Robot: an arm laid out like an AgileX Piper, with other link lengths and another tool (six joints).
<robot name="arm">
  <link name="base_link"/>
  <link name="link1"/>
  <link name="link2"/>
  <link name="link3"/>
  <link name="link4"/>
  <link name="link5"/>
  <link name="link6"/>
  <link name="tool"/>
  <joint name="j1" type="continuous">
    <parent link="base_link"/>
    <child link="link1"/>
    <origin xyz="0 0 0.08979"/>
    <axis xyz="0 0 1"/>
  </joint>
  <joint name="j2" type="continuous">
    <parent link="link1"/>
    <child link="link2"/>
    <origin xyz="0 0 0"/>
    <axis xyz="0 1 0"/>
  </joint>
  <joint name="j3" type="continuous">
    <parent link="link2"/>
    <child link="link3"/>
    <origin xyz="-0.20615 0 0.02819"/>
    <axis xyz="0 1 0"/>
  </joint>
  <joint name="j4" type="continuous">
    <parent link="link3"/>
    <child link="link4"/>
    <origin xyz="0.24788 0 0.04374"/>
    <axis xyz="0.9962 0 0.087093"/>
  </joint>
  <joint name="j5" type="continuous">
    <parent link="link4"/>
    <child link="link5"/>
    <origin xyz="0 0 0"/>
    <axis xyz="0 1 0"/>
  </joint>
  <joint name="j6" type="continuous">
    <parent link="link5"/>
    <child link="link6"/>
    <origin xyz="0.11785 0 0.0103"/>
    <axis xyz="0.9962 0 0.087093"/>
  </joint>
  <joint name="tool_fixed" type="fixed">
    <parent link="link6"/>
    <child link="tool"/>
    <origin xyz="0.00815 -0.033 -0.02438" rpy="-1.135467 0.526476 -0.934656"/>
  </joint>
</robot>
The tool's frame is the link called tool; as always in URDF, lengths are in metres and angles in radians. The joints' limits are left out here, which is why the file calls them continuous.
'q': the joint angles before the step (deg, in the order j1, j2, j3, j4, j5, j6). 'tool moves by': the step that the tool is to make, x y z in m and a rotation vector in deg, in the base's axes. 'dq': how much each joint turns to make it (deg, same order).
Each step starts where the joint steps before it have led.
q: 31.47 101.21 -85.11 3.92 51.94 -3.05
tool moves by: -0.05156 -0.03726 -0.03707 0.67 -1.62 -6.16
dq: -0.10 -15.15 26.60 -3.92 -13.39 7.64
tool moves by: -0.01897 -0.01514 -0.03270 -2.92 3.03 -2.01
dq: 0.00 -0.54 8.15 -3.00 -3.45 3.84
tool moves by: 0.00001 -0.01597 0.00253 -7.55 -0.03 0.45
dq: 0.00 0.00 0.15 -8.92 4.10 3.89
